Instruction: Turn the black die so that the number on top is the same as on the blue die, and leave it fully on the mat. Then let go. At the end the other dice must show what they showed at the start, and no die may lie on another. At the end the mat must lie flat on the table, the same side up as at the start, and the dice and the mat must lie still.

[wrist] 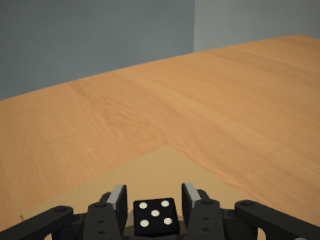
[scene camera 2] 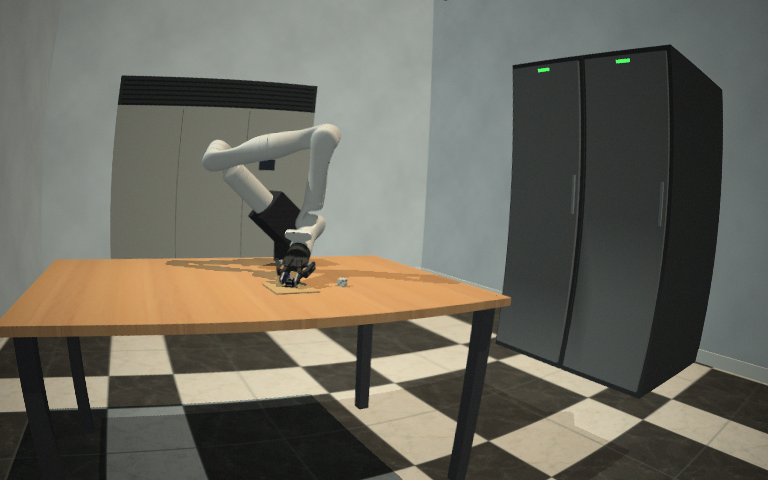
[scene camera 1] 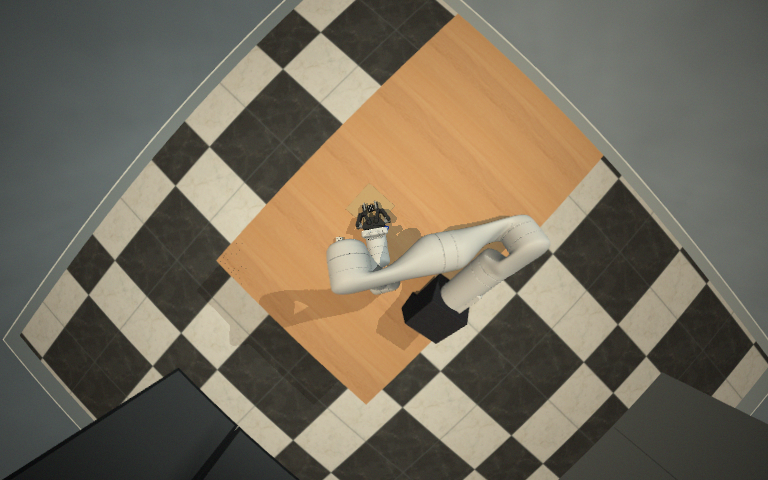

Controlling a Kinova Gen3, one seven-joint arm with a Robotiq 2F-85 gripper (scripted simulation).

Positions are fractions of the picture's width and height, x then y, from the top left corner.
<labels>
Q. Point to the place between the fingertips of my gripper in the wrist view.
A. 0.48, 0.83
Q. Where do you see a tan mat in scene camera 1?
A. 0.48, 0.41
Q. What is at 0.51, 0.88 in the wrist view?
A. A black die.
</labels>
